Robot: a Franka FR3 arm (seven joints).
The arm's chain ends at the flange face. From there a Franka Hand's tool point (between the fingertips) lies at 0.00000 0.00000 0.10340 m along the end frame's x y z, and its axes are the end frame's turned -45 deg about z.
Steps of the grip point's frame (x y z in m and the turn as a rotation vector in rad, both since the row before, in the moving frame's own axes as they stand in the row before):
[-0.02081 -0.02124 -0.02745 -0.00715 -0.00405 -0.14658]
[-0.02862 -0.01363 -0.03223 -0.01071 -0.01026 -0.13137]
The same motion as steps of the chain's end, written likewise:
[-0.03002 -0.00110 -0.02745 -0.00792 0.00219 -0.14658]
[-0.03001 0.00907 -0.03222 -0.01483 0.00032 -0.13137]

